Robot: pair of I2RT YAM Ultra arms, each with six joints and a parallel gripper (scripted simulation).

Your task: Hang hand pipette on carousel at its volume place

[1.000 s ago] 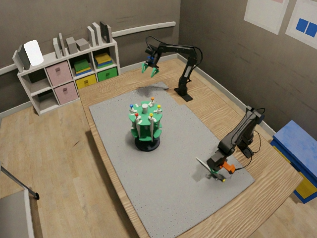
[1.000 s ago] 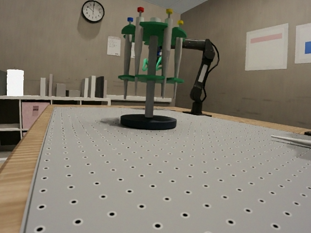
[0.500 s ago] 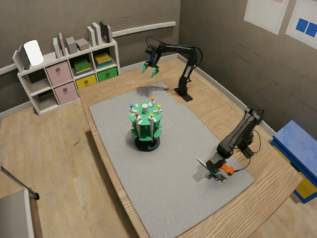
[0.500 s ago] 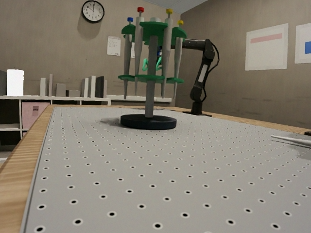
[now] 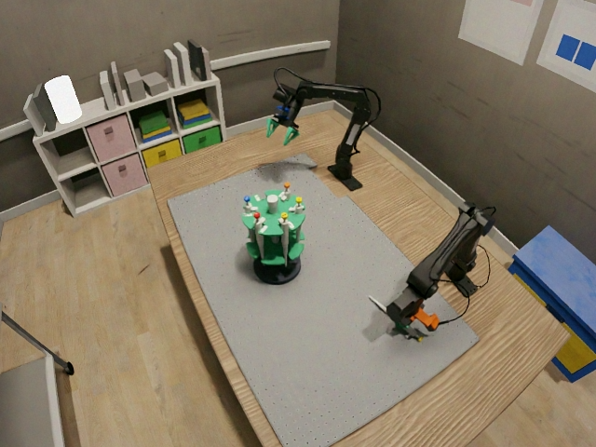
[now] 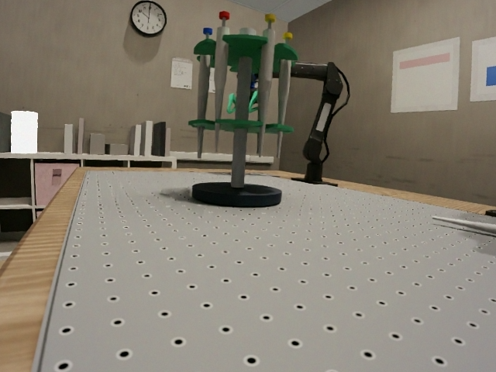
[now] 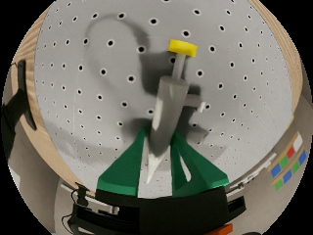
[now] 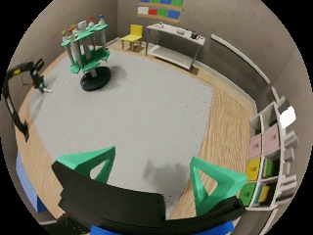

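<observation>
Now: left hand 2 cm short of the hand pipette and 2 cm to the left of it.
</observation>
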